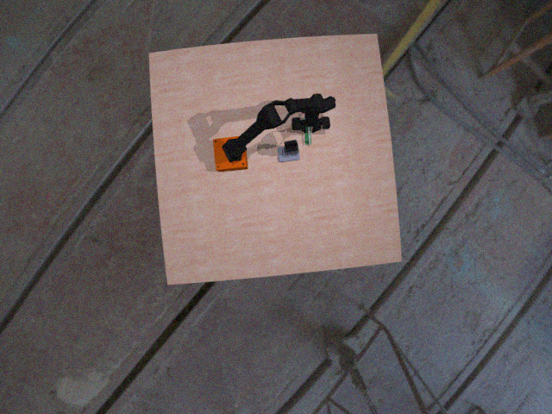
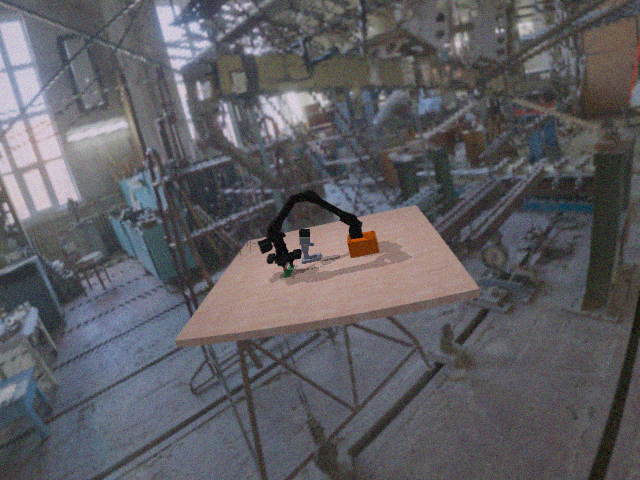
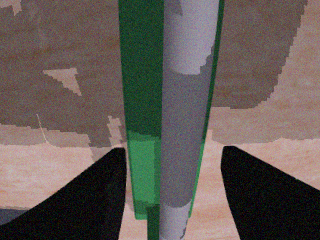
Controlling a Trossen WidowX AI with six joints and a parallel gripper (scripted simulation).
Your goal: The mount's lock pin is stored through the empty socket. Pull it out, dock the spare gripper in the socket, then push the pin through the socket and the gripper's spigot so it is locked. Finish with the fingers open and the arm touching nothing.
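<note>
My gripper tip is now 1 cm to the right of the green bar and 1 cm below it. From my gripper tip the other things lie so: spare gripper 11 cm to the right, 11 cm above, 10 cm behind; then mount 11 cm to the right, 10 cm behind, 4 cm above.
</note>
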